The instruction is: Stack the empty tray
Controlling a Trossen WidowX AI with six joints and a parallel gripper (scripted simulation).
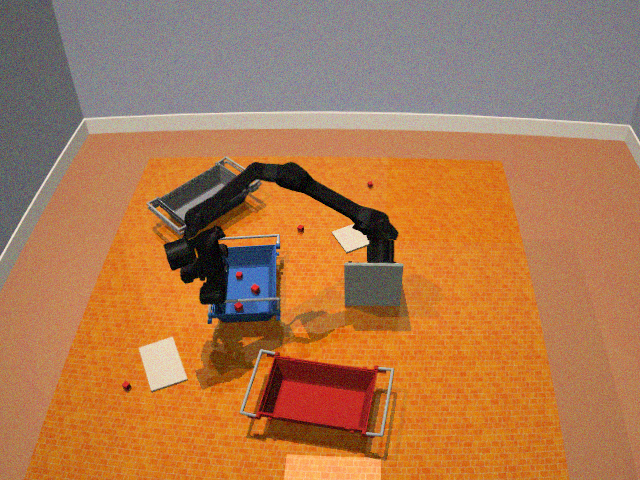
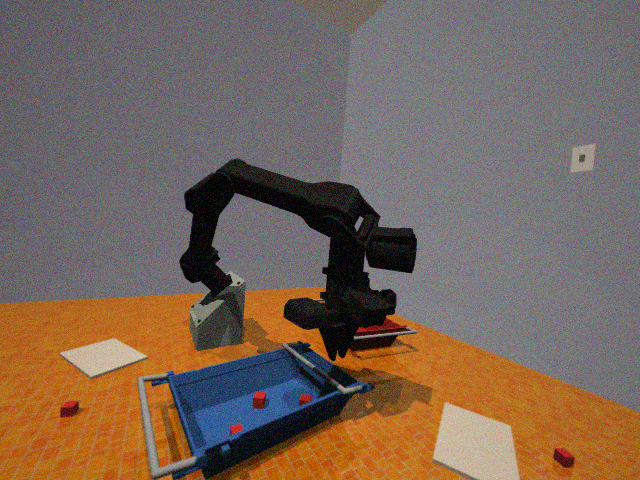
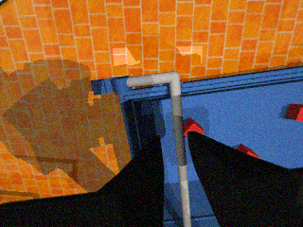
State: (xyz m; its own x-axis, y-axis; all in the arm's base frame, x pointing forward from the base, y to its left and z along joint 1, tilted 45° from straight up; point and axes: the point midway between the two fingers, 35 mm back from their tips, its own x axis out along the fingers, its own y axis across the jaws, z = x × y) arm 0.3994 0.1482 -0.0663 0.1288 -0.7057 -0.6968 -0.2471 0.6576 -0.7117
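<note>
Right now my gripper tip is 310 mm past the red tray, 220 mm to the right of it and 50 mm above it.
</note>
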